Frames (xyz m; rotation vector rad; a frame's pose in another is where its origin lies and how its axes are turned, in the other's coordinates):
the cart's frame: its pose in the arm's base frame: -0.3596 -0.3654 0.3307 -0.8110 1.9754 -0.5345
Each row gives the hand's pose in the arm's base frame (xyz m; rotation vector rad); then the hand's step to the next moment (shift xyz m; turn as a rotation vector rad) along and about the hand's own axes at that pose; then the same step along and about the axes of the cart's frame.
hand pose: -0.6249 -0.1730 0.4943 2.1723 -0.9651 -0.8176
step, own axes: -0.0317 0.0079 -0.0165 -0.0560 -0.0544 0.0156
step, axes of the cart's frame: -0.0298 0.0042 -0.0208 -0.0232 0.0761 -0.0036
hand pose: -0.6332 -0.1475 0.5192 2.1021 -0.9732 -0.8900
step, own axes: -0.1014 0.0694 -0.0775 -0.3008 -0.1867 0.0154
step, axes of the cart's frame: -0.1174 -0.0304 -0.0799 -0.1735 0.3021 -0.0648
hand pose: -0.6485 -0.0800 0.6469 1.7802 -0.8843 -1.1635
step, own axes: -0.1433 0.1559 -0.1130 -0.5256 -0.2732 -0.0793
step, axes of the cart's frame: -0.2062 -0.0946 -0.0784 -0.3838 0.4529 -0.0690
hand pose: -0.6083 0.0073 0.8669 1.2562 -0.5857 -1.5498
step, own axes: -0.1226 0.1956 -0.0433 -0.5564 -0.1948 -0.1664
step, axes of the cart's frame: -0.1935 -0.1330 -0.0063 -0.4662 0.3974 0.0004
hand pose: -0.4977 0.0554 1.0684 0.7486 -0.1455 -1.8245
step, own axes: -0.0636 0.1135 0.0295 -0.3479 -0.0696 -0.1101
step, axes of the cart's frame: -0.0948 -0.0902 0.0262 -0.3057 0.2087 0.0316
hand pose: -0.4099 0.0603 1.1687 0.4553 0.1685 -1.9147
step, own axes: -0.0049 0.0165 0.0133 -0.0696 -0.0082 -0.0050
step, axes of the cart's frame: -0.0096 -0.0190 0.0043 -0.0654 0.0256 -0.0002
